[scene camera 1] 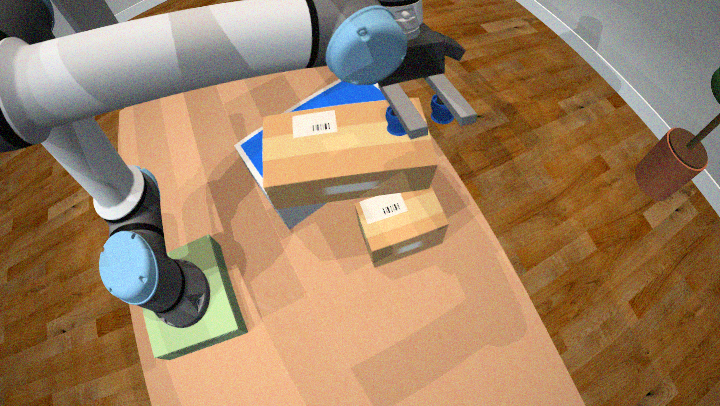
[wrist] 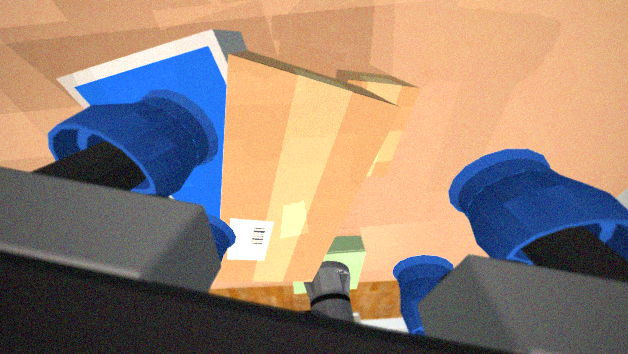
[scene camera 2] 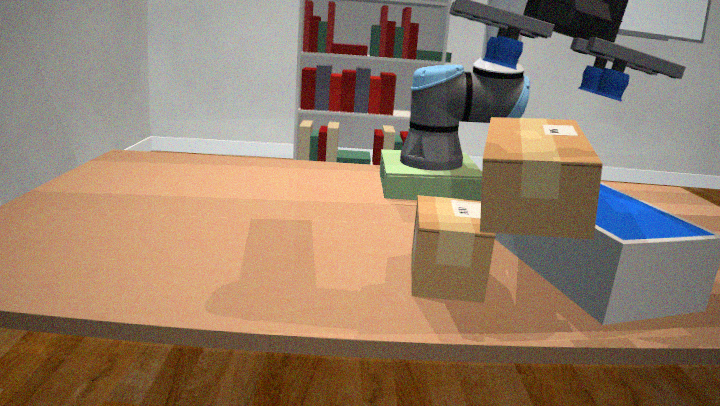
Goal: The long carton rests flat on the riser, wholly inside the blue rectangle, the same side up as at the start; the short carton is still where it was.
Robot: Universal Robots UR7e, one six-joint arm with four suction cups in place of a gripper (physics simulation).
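Frame: origin at the arm's base, x left, y up, z ahead, level; metres.
Seen in the pictures: end effector, tool point: [wrist: 321, 214] [scene camera 2: 549, 79]; arm's base, origin of the base link: [scene camera 1: 181, 294] [wrist: 326, 274] [scene camera 2: 431, 162].
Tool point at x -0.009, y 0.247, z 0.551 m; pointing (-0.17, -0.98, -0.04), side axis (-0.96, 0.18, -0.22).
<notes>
Offsets run from my tool point to a thing's top centre. Level surfaces: height alone.
The long carton {dx +0.048, dy -0.077, dz -0.095 m} [scene camera 1: 347, 151] [scene camera 2: 542, 201] [wrist: 300, 150] lies label side up on the grey riser {dx +0.171, dy -0.192, dz -0.096 m} [scene camera 1: 298, 215] [scene camera 2: 655, 282] [wrist: 231, 42], turned at an angle to the blue rectangle {dx +0.171, dy -0.192, dz -0.096 m} [scene camera 1: 352, 93] [scene camera 2: 640, 216] [wrist: 160, 75]. It looks level. One end and part of its long side stick out past the rectangle and the riser's edge. The short carton {dx -0.089, dy -0.209, dz -0.061 m} [scene camera 1: 403, 232] [scene camera 2: 451, 262] [wrist: 389, 145] stands on the table beside the riser, partly hidden by the long carton in the wrist view. My gripper [scene camera 1: 420, 116] [scene camera 2: 554, 67] [wrist: 325, 210] is open, tilted, its blue cups above the long carton and off it.
A green block [scene camera 1: 226, 307] [scene camera 2: 428, 187] [wrist: 356, 265] carries the arm's base on the table {dy -0.312 m} [scene camera 1: 322, 342] [scene camera 2: 151, 242]. A bookshelf [scene camera 2: 297, 90] stands behind the table. A plant pot [scene camera 1: 668, 166] stands on the floor by the wall.
</notes>
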